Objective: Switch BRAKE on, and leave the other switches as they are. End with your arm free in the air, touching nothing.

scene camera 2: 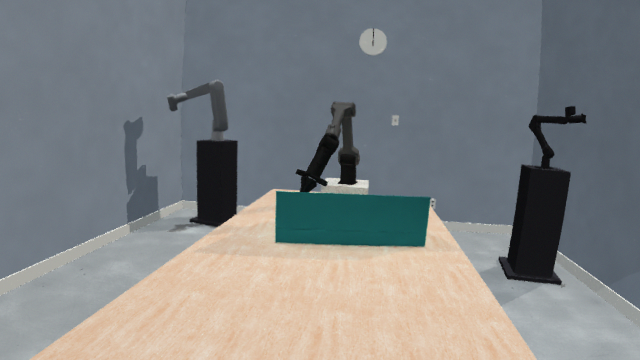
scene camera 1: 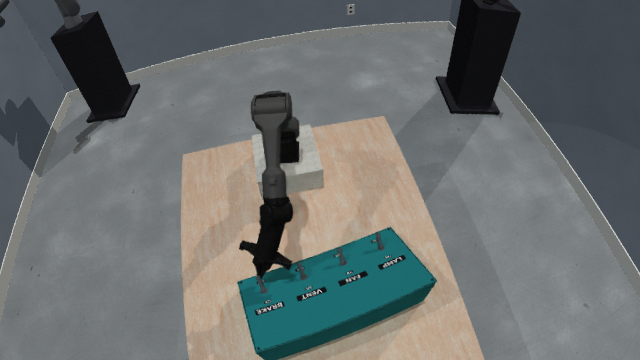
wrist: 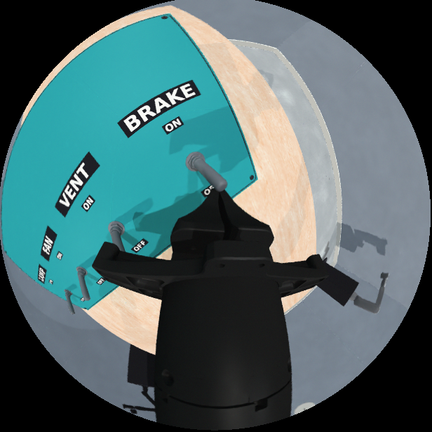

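Observation:
The teal switch box (scene camera 1: 345, 310) (scene camera 2: 352, 220) (wrist: 115, 75) stands on the table. The BRAKE lever (scene camera 1: 263, 285) (wrist: 210, 173) is a grey stick that leans away from its ON label, toward its OFF label. The VENT lever (scene camera 1: 301, 271) (wrist: 116, 235), the FAN lever (scene camera 1: 342, 256) (wrist: 83, 284) and the LAMP lever (scene camera 1: 380, 241) (wrist: 70, 302) lean the same way. My gripper (scene camera 1: 260, 275) (wrist: 216, 197) is shut and empty. Its tips are right at the free end of the BRAKE lever, on the OFF side; whether they touch is not clear. In the second scene view the box hides the levers.
The wooden table (scene camera 1: 215, 200) (scene camera 2: 300, 300) carries the arm's pale base block (scene camera 1: 306, 180) (scene camera 2: 360, 186) behind the box. Two black pedestals (scene camera 1: 95, 70) (scene camera 1: 475, 60) with other arms stand on the floor, away from the table.

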